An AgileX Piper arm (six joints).
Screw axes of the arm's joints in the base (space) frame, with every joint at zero. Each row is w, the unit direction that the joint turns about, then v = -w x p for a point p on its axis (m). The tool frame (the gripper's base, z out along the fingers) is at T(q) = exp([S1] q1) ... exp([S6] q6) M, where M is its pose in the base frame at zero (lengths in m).
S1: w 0 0 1 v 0.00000 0.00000 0.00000
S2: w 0 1 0 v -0.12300 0.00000 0.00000
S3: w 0 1 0 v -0.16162 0.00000 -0.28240
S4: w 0.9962 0 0.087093 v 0.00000 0.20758 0.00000
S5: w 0 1 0 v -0.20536 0.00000 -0.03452
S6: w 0.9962 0 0.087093 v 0.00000 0.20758 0.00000
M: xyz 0.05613 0.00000 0.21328 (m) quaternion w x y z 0.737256 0 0.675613 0
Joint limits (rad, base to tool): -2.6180..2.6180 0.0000..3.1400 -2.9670..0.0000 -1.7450..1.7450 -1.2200..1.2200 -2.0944..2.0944
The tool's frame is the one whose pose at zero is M.
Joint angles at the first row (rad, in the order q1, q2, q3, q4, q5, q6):
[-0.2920, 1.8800, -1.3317, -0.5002, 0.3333, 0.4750]
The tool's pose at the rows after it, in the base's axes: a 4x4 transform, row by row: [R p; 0 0 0 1], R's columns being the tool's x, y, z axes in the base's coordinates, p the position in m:
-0.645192 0.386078 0.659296 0.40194; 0.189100 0.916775 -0.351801 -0.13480; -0.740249 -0.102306 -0.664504 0.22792; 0 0 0 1
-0.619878 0.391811 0.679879 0.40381; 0.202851 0.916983 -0.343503 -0.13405; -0.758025 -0.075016 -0.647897 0.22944; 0 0 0 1
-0.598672 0.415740 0.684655 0.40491; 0.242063 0.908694 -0.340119 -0.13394; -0.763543 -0.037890 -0.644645 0.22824; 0 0 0 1
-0.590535 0.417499 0.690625 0.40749; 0.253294 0.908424 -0.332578 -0.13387; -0.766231 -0.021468 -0.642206 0.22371; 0 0 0 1
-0.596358 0.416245 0.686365 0.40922; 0.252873 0.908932 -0.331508 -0.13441; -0.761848 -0.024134 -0.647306 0.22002; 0 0 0 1
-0.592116 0.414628 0.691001 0.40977; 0.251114 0.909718 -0.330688 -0.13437; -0.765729 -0.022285 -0.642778 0.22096; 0 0 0 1
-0.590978 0.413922 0.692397 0.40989; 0.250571 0.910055 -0.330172 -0.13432; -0.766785 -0.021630 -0.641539 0.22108; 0 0 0 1
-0.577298 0.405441 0.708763 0.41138; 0.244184 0.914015 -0.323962 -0.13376; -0.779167 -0.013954 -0.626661 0.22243; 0 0 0 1
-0.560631 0.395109 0.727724 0.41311; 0.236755 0.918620 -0.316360 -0.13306; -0.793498 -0.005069 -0.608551 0.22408; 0 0 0 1
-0.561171 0.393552 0.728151 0.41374; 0.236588 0.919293 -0.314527 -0.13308; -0.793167 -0.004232 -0.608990 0.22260; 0 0 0 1
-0.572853 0.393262 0.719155 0.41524; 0.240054 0.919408 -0.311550 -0.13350; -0.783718 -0.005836 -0.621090 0.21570; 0 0 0 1
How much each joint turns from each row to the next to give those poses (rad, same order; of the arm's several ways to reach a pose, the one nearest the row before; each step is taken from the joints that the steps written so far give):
[0.0000, 0.0000, 0.0000, 0.0000, -0.0215, 0.0000]
[0.0000, 0.0000, 0.0000, 0.0049, -0.0277, 0.0194]
[0.0000, 0.0042, -0.0001, 0.0000, -0.0101, 0.0452]
[0.0000, 0.0132, 0.0001, -0.0001, -0.0195, 0.0154]
[0.0000, 0.0115, -0.0041, -0.0020, -0.0005, -0.0001]
[0.0000, -0.0003, -0.0018, 0.0000, -0.0046, 0.0001]
[0.0000, 0.0000, 0.0000, 0.0000, -0.0020, -0.0001]
[0.0000, 0.0000, 0.0000, 0.0000, -0.0230, 0.0000]
[0.0000, 0.0000, 0.0000, -0.0001, -0.0272, 0.0001]
[0.0000, 0.0040, 0.0000, 0.0001, -0.0040, -0.0001]
[0.0000, 0.0159, 0.0000, 0.0000, -0.0006, 0.0001]

